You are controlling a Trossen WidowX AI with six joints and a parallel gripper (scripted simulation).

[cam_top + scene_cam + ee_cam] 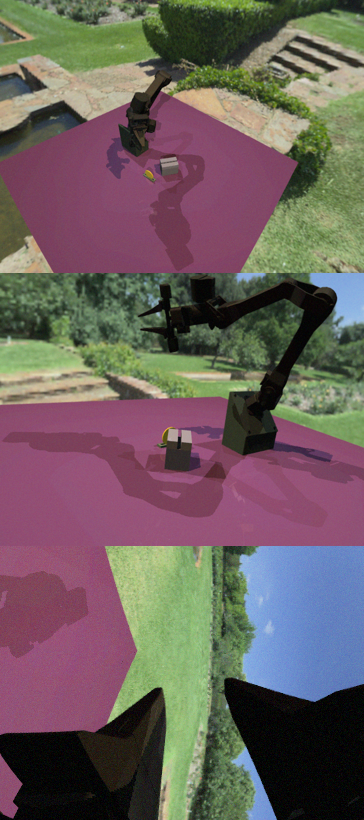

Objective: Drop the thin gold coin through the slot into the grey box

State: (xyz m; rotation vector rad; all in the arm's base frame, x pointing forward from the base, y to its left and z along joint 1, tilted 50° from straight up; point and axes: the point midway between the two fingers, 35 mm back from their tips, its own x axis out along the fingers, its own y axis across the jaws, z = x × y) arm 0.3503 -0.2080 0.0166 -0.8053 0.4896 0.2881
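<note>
Now: gripper tip 100 mm past the gold coin, 80 mm to the right of it and 320 mm above it.
</note>
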